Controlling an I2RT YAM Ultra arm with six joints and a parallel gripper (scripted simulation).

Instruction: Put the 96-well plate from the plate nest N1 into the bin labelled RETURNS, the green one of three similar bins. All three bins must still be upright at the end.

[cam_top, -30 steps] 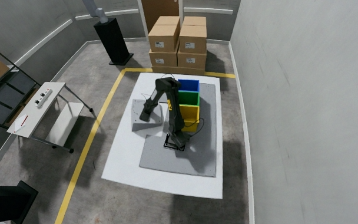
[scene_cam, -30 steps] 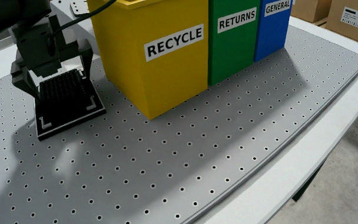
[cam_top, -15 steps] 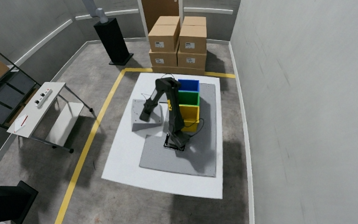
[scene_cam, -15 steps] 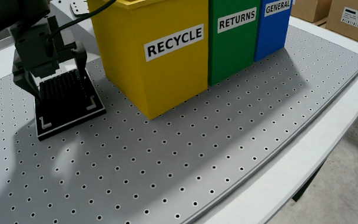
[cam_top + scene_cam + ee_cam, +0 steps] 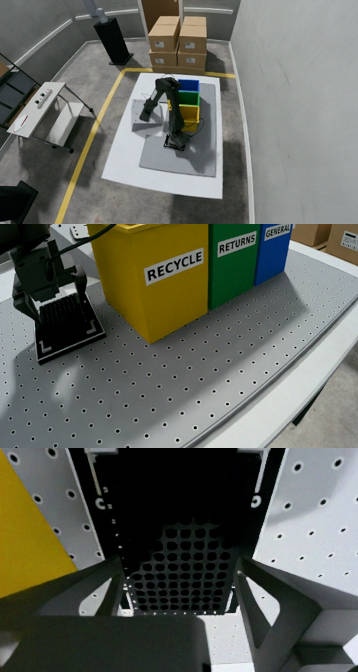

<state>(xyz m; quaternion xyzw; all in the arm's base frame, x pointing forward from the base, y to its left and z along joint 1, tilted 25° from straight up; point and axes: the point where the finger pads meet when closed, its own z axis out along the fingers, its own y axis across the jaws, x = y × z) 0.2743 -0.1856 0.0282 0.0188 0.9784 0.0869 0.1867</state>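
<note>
Right now my hand is 1 cm above the black 96-well plate. Also, from my hand: green RETURNS bin: 3 cm ahead, 29 cm to the left, 6 cm above; then black plate nest N1: 2 cm below; then yellow RECYCLE bin: 5 cm ahead, 16 cm to the left, 6 cm above.
</note>
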